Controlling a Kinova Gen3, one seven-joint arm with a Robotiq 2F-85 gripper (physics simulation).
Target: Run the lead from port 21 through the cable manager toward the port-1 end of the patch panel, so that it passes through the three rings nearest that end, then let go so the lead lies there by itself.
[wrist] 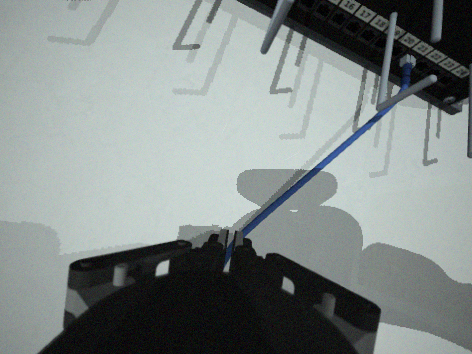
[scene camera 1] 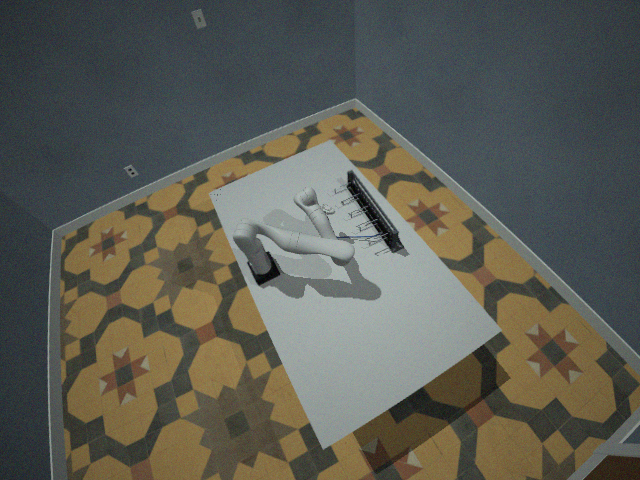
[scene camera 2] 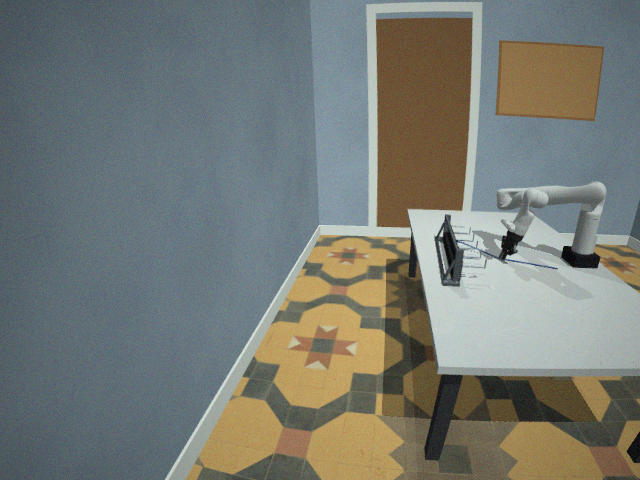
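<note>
The blue lead (scene camera 1: 361,236) (scene camera 2: 532,264) (wrist: 320,167) is plugged into port 21 of the black patch panel (scene camera 2: 458,266). In the wrist view it runs nearly straight from its plug (wrist: 407,61) down-left to my gripper (scene camera 2: 502,258) (wrist: 230,241). My gripper is shut on the lead, low above the table and out in front of the rings. The free part of the lead trails past the fingers towards the arm's base. The lead crosses a grey ring (wrist: 388,61) near port 21; whether it lies inside that ring I cannot tell. Scene camera 1's view of the fingers is blocked by the arm.
The cable manager's thin rings stick out in a row along the panel, with another ring bar (wrist: 276,27) left of the lead. The port-1 end is the far end in scene camera 1's view. The white table (scene camera 1: 403,330) (scene camera 2: 516,330) carries the arm's black base (scene camera 1: 264,268) (scene camera 2: 580,257).
</note>
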